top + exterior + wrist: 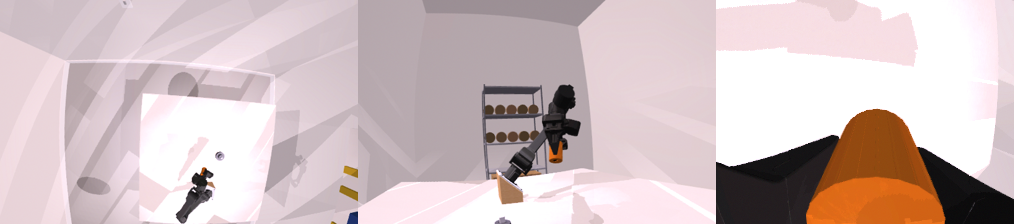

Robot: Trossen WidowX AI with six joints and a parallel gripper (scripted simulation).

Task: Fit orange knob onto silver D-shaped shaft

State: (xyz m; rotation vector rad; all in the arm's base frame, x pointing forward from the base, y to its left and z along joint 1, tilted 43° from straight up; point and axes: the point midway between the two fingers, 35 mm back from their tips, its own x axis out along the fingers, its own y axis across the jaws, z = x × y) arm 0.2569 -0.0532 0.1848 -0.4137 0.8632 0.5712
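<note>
Right now the orange knob is 3 cm above my gripper tip, 1 cm to the left of it and 1 cm behind it. Round my gripper tip: silver shaft: 19 cm to the right, 17 cm below, 3 cm ahead.
</note>
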